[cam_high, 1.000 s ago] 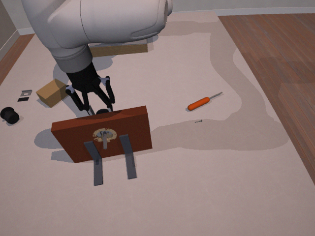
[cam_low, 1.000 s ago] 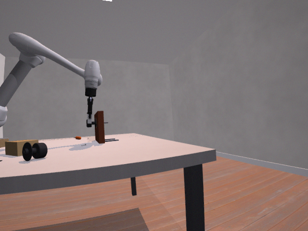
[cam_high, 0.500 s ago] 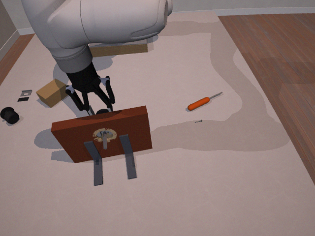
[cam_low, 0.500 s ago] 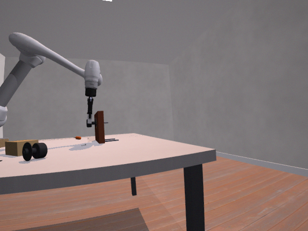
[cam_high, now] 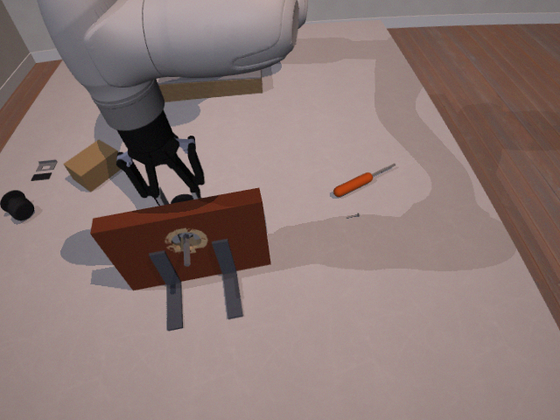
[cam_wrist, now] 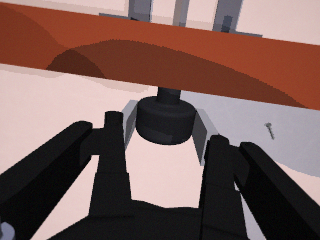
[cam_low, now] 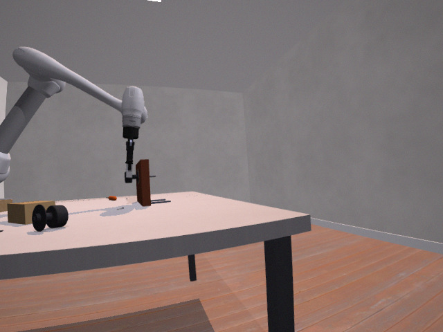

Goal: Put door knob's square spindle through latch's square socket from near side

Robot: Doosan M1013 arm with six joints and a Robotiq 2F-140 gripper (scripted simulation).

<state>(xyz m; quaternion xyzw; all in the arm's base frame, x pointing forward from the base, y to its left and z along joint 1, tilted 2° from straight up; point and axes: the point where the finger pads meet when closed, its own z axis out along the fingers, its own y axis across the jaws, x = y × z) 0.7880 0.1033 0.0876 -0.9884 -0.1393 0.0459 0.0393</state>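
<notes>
The latch socket is 6 cm ahead of my hand, 2 cm to the left of it and 3 cm below it. The rest, counted from my hand: tan box 24 cm behind, 35 cm to the right, 13 cm below; brown wood panel 6 cm ahead, 2 cm to the left, 5 cm below; screw 10 cm behind, 35 cm to the left, 16 cm below.
</notes>
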